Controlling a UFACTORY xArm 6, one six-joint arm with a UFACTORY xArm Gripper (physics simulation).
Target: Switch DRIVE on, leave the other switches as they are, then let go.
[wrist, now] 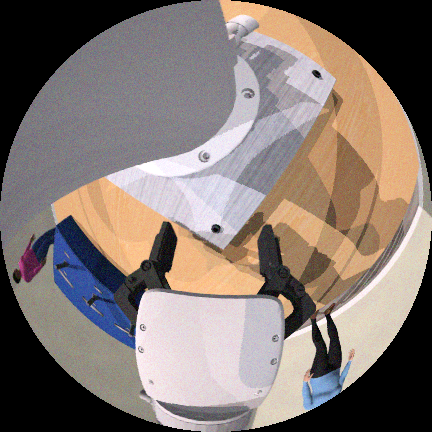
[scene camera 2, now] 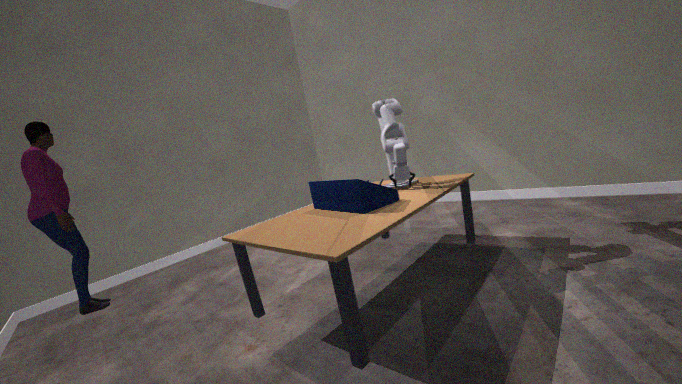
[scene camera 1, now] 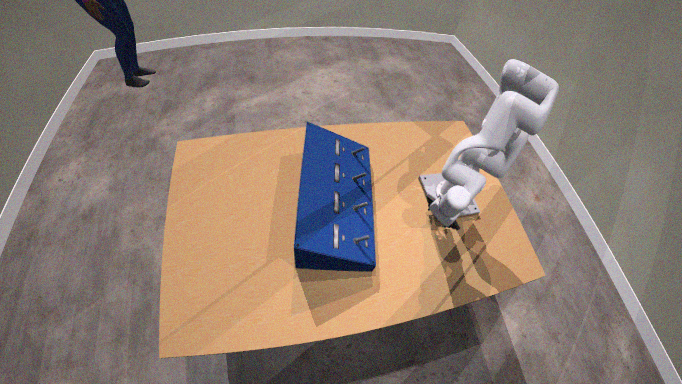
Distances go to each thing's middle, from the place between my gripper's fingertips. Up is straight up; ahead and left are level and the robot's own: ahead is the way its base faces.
Now: hand 400 mm short of the blue sloped switch panel [scene camera 1: 328,223], 100 mm to the left of it and 60 mm below it.
